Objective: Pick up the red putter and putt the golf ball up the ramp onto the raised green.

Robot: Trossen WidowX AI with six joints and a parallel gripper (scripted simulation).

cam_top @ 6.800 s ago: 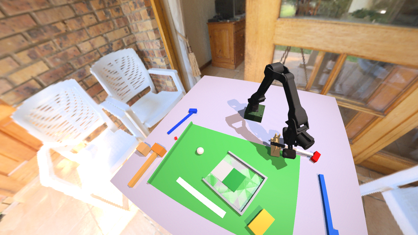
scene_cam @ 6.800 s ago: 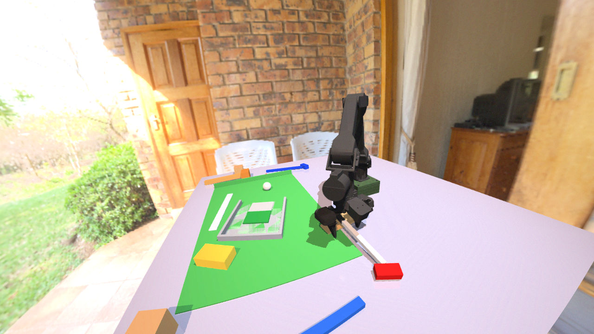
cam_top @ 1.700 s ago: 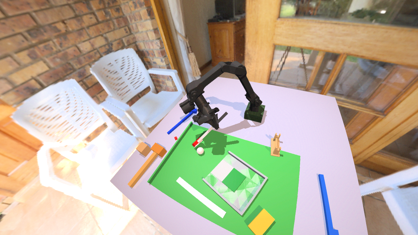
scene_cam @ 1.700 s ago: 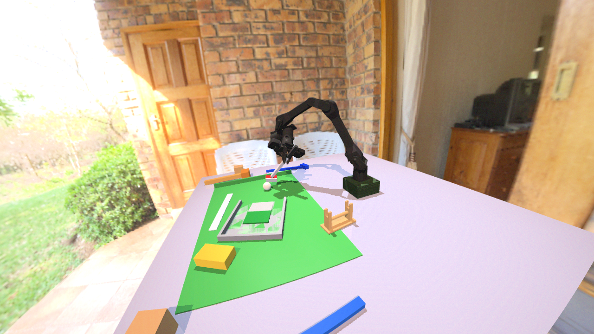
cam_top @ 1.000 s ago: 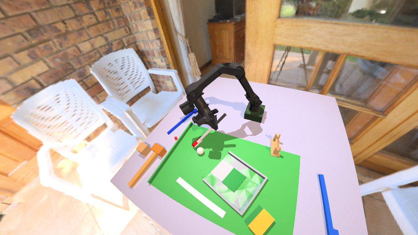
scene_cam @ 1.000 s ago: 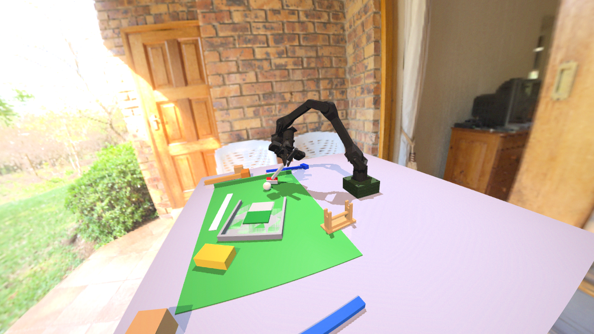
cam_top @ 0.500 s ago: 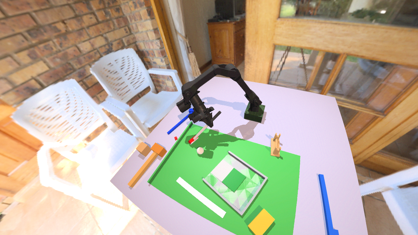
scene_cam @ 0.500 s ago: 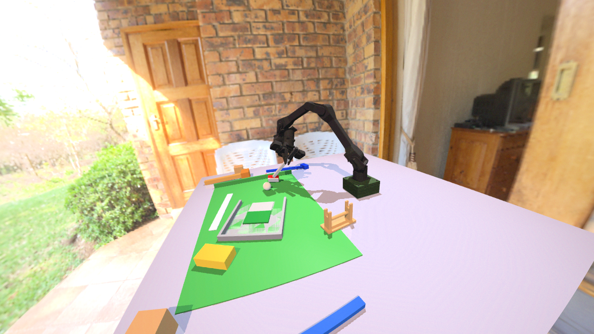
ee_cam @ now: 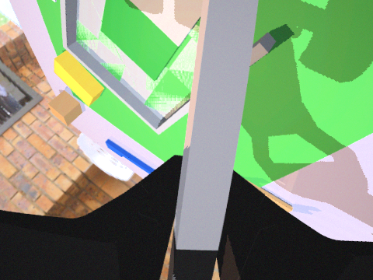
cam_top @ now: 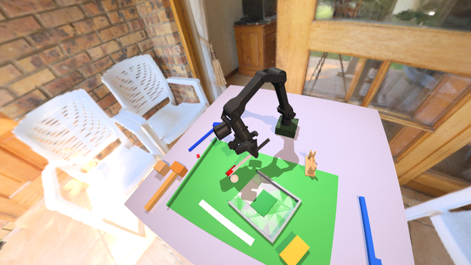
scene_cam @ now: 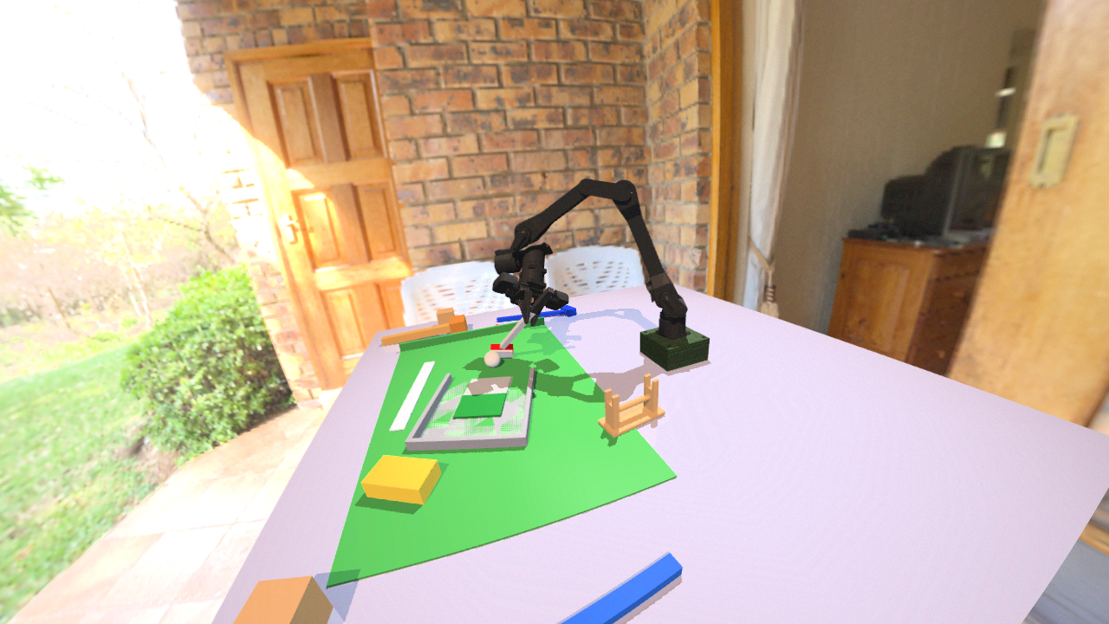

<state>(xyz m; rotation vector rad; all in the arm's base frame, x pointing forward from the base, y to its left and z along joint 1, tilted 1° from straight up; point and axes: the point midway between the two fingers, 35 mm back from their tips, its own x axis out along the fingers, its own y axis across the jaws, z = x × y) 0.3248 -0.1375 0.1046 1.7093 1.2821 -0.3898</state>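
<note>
My gripper tip is 1 cm short of the red putter, 5 cm to the left of it and 3 cm above it. The rest, counted from my gripper tip: wooden hurdle: 8 cm behind, 27 cm to the left, 10 cm below; white golf ball: 8 cm ahead, 10 cm to the right, 11 cm below; white bar: 28 cm ahead, 9 cm to the right, 13 cm below.
</note>
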